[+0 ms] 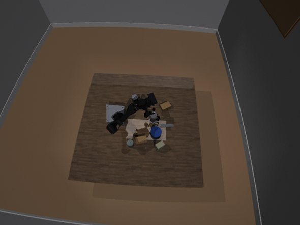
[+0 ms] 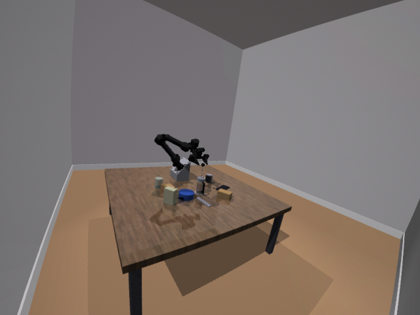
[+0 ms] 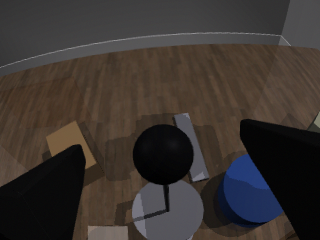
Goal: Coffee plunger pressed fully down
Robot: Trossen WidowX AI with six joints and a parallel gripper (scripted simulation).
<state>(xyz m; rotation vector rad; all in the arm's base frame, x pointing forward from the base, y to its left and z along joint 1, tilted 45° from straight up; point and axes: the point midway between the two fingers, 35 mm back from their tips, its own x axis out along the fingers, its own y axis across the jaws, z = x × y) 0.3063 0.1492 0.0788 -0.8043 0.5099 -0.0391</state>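
Right now the coffee press is 13 cm below my gripper tip and 1 cm ahead of it. Also, from my gripper tip: cream block 29 cm to the right, 20 cm below, 10 cm ahead; then grey bar 25 cm below, 15 cm ahead, 4 cm to the right; then blue round tin 23 cm below, 14 cm to the right, 4 cm ahead.
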